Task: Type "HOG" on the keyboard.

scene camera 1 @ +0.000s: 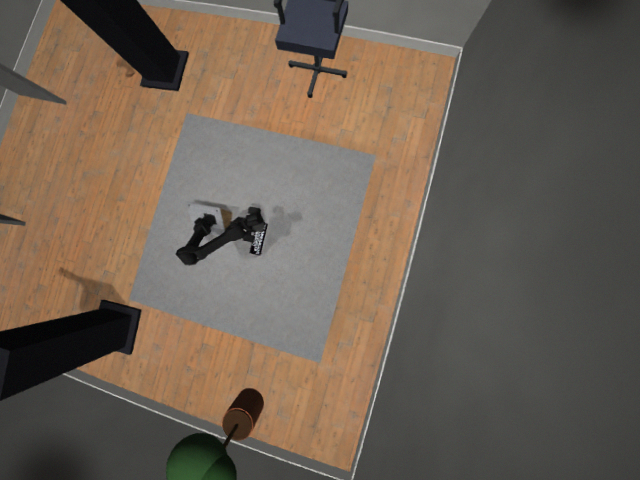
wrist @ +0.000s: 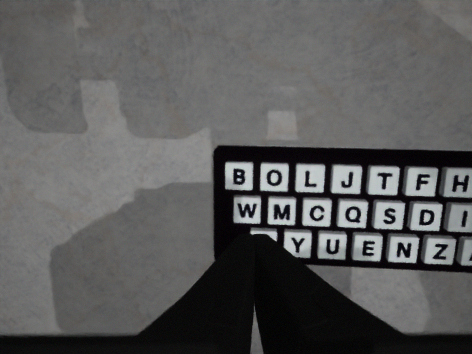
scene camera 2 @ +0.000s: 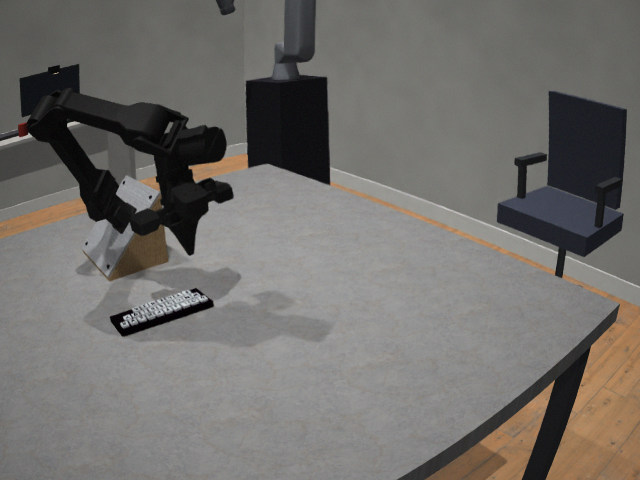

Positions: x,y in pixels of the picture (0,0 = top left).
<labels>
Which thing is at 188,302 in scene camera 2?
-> A black keyboard.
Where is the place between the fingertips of my gripper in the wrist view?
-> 252,247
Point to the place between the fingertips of my gripper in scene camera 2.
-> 190,254
</labels>
